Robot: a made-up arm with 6 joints.
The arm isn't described. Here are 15 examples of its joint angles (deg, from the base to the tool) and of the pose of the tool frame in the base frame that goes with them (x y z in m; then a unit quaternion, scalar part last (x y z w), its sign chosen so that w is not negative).
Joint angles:
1: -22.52 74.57 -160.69 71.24 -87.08 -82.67
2: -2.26 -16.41 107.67 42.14 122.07 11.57
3: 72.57 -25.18 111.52 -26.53 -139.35 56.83
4: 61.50 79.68 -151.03 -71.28 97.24 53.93
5: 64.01 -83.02 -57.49 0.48 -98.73 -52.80
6: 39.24 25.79 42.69 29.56 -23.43 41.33
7: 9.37 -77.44 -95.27 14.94 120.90 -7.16
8: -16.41 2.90 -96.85 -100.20 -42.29 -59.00
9: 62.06 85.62 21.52 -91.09 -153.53 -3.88
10: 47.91 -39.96 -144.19 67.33 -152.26 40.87
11: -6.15 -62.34 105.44 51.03 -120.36 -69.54
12: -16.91 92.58 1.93 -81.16 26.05 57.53
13: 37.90 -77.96 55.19 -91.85 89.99 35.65
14: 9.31 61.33 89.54 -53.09 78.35 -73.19
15: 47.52 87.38 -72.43 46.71 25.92 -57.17
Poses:
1: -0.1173 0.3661 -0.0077 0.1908 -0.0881 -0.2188 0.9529
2: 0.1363 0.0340 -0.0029 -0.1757 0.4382 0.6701 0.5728
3: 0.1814 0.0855 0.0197 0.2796 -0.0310 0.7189 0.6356
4: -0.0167 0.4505 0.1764 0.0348 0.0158 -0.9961 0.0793
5: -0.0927 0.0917 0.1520 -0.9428 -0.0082 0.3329 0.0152
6: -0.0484 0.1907 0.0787 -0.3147 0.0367 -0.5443 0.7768
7: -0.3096 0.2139 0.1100 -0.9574 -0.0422 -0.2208 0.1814
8: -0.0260 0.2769 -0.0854 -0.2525 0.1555 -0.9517 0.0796
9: 0.2568 0.2852 0.2600 -0.5101 0.7206 0.3338 0.3303
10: -0.0098 0.0627 0.1720 -0.2008 0.5127 -0.1580 0.8196
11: -0.1831 0.0652 -0.1509 0.8252 0.0434 0.5628 0.0203
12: -0.0737 0.3315 -0.0127 0.7099 0.5764 -0.4043 0.0195
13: -0.0350 -0.1528 -0.0104 0.0225 0.4611 -0.0093 0.8870
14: -0.2894 0.3413 0.0232 -0.0293 0.2863 -0.0172 0.9575
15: 0.2688 0.1013 -0.0082 -0.2313 -0.7325 -0.3784 0.5164
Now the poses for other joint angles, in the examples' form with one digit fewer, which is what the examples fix.
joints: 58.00 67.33 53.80 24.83 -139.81 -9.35
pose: 0.270 0.300 0.110 0.278 -0.770 0.572 0.063
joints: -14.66 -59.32 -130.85 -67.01 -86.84 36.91
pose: -0.008 0.154 0.088 -0.006 0.166 0.927 0.335
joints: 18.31 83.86 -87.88 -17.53 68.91 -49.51
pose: 0.363 0.335 0.061 0.166 -0.916 0.091 0.354
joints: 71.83 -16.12 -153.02 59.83 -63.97 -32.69
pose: 0.064 0.149 -0.120 0.243 -0.364 0.555 0.707
